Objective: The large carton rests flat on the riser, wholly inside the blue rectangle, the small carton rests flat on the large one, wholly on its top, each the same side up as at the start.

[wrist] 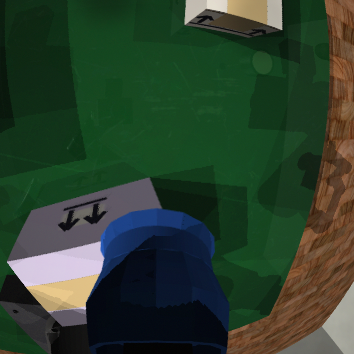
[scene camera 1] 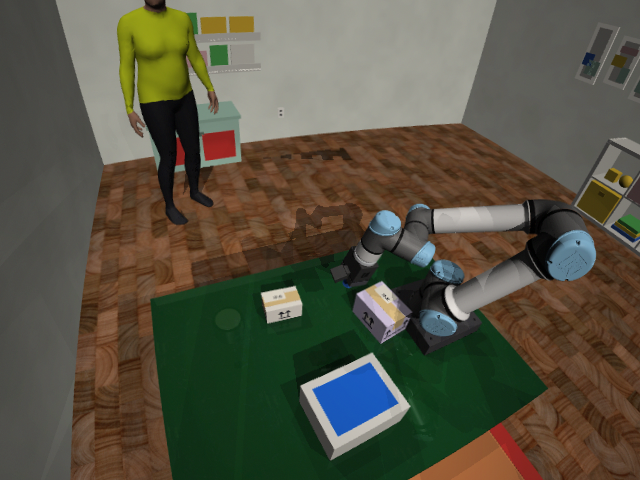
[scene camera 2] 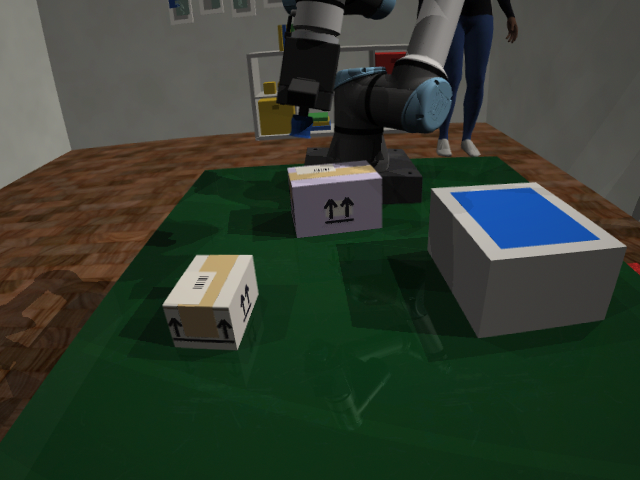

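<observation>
The large lilac carton (scene camera 1: 379, 312) (scene camera 2: 338, 204) (wrist: 90, 220) stands upright on the green mat beside the robot's base, arrows pointing up. The small white carton (scene camera 1: 282, 304) (scene camera 2: 214, 299) (wrist: 232, 15) stands upright on the mat, apart from the large one. The riser (scene camera 1: 361, 436) (scene camera 2: 542, 289) is a pale box with a blue rectangle (scene camera 1: 356, 397) (scene camera 2: 524, 217) on its top, and no carton is on it. My gripper, a blue suction cup (scene camera 1: 347, 284) (scene camera 2: 301, 128) (wrist: 157, 230), is open and holds nothing. It hangs above and beside the large carton, not touching it.
The green mat (scene camera 1: 206, 392) (scene camera 2: 289, 413) lies under cartons, riser and robot base (scene camera 1: 439, 335) (scene camera 2: 403, 180). An orange box with a red edge (scene camera 1: 516, 454) is at the mat's front right in scene camera 1. A person in yellow (scene camera 1: 160, 56) stands beyond the mat.
</observation>
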